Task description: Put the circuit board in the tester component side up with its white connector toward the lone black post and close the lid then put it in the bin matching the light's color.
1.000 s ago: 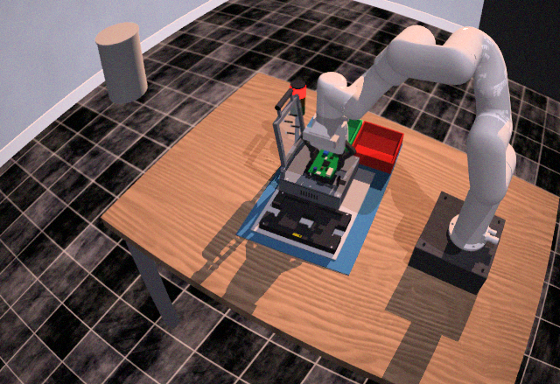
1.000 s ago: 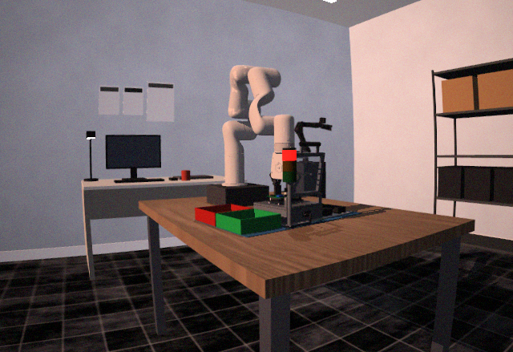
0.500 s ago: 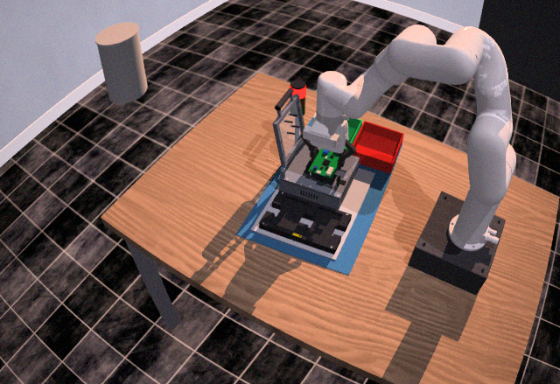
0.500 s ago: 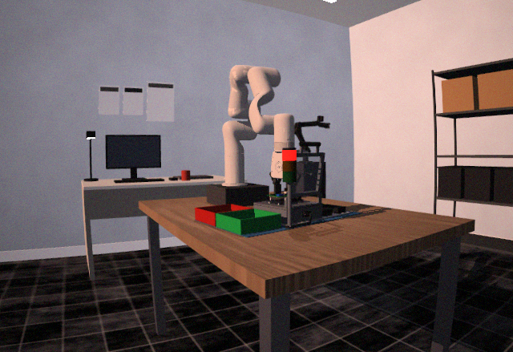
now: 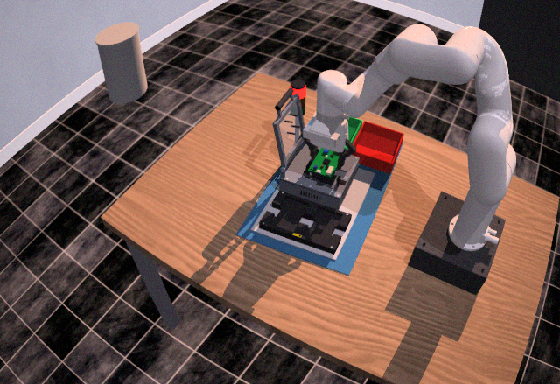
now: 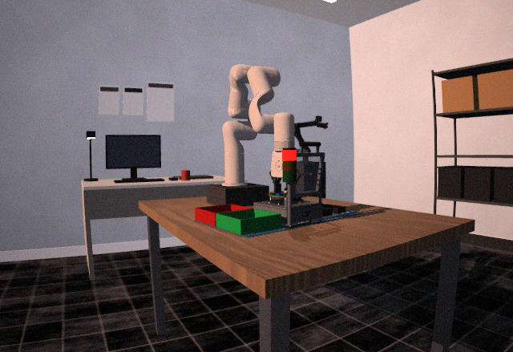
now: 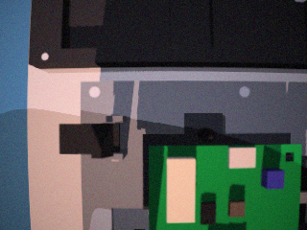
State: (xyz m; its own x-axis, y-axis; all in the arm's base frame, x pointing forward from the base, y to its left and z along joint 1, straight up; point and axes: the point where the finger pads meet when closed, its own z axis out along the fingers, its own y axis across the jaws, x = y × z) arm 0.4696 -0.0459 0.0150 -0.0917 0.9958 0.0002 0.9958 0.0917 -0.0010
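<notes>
Now: the red bin 210 mm to the right of my hand, 90 mm below it and 90 mm behind it. The rest, counted from my hand: black block: 70 mm behind, 50 mm to the left, 10 mm below; clear lid: 120 mm ahead, 80 mm above, 10 mm to the left; green circuit board: 10 mm below.
</notes>
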